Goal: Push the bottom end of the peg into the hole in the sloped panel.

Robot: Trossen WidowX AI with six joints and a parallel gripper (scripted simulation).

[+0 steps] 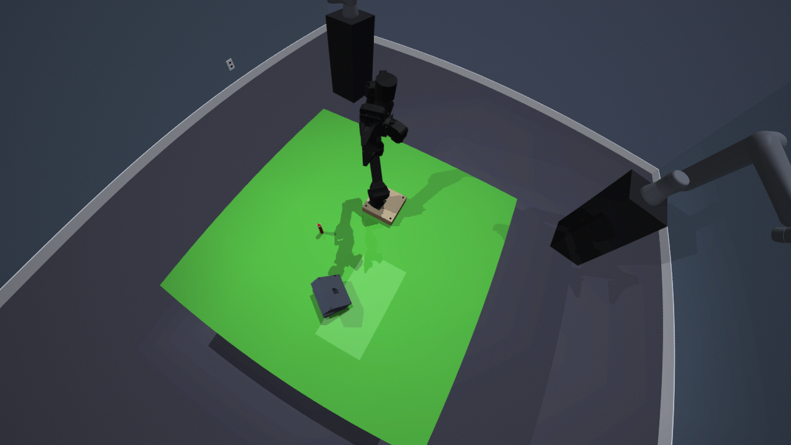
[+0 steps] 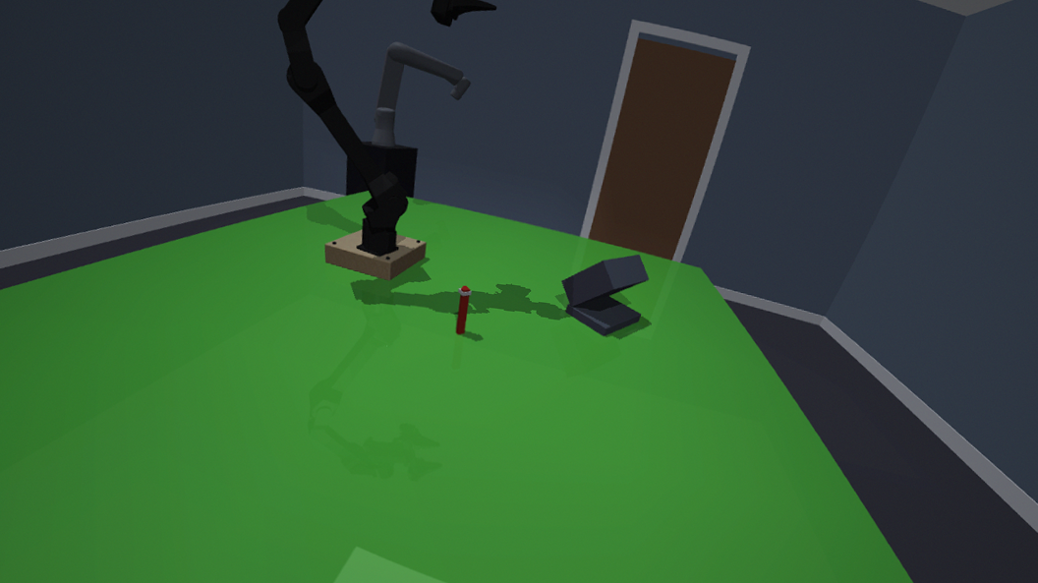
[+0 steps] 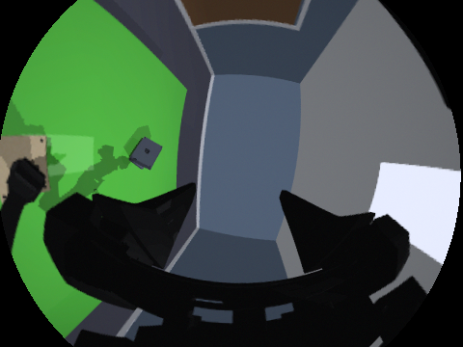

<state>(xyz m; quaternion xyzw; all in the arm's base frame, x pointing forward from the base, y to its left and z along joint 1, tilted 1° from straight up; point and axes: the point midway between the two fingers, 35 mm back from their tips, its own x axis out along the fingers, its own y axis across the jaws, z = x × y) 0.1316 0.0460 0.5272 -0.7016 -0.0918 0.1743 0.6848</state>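
The red peg lies 500 mm below my gripper tip, 180 mm to the right of it and 100 mm ahead of it. The rest, counted from my gripper tip: grey sloped panel: 490 mm below, 290 mm ahead, 60 mm to the left.
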